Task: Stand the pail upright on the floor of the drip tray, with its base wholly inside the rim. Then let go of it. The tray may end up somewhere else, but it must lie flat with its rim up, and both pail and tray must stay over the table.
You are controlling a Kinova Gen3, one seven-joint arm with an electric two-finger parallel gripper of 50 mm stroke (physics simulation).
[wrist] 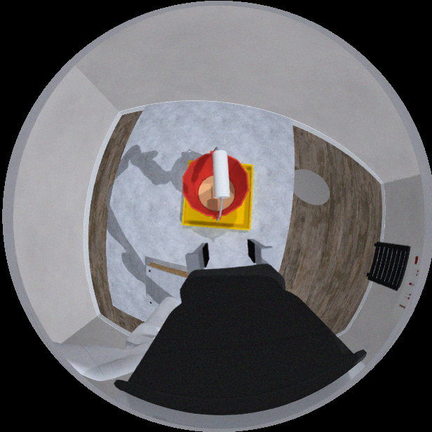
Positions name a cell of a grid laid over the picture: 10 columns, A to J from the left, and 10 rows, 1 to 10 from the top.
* gripper: F6
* yellow drip tray: F6
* red pail: E5
